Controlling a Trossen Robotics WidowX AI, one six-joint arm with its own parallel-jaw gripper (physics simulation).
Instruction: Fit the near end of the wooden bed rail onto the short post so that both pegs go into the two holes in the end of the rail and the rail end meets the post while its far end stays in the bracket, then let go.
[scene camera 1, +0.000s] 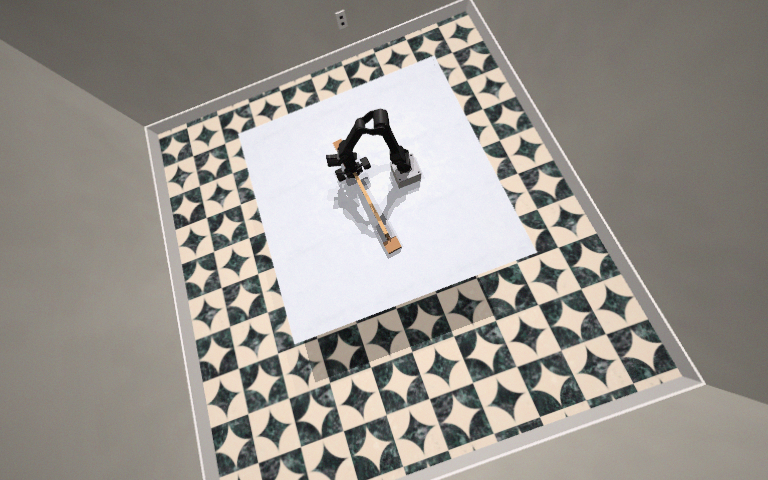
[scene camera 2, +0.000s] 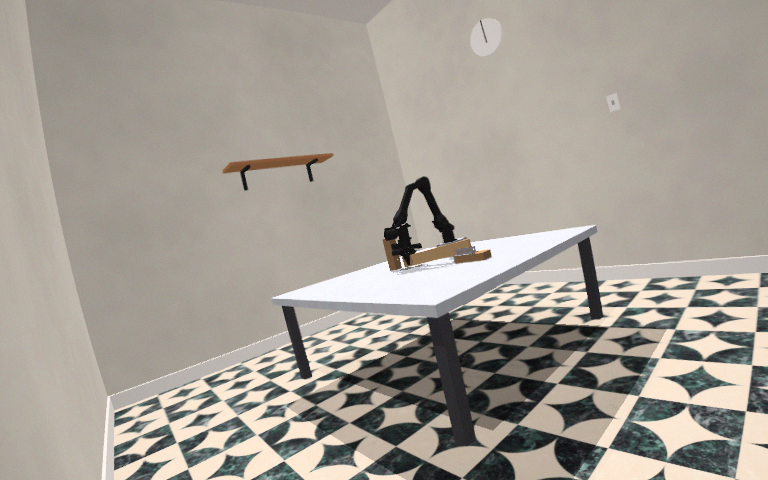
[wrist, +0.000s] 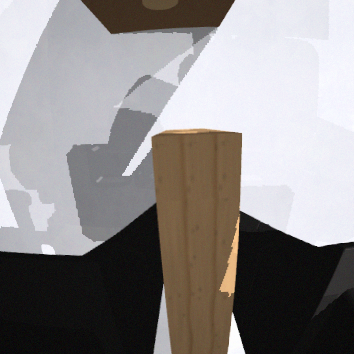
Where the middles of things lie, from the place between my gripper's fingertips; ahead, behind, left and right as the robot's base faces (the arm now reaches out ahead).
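Scene:
With the wooden bed rail (scene camera 2: 445, 251), my gripper is now 180 mm to the right of it, 20 mm past it and 40 mm below it.

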